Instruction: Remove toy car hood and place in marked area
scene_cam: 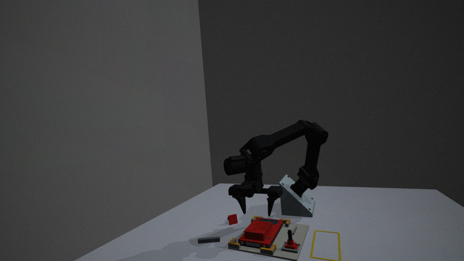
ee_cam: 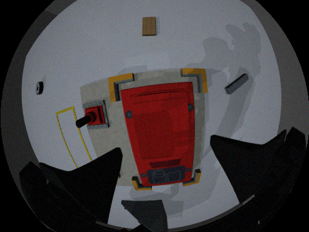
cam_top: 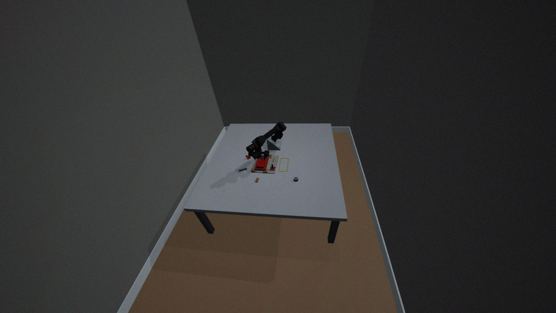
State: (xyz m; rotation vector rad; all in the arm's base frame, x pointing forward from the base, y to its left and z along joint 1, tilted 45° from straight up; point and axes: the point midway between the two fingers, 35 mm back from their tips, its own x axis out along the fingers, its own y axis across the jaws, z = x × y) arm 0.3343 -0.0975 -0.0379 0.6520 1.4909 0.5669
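My gripper tip is now 50 mm above the red hood. The rest, counted from my gripper tip: black wheel: 160 mm ahead, 340 mm to the left, 80 mm below; then tan block: 180 mm ahead, 10 mm to the right, 90 mm below.
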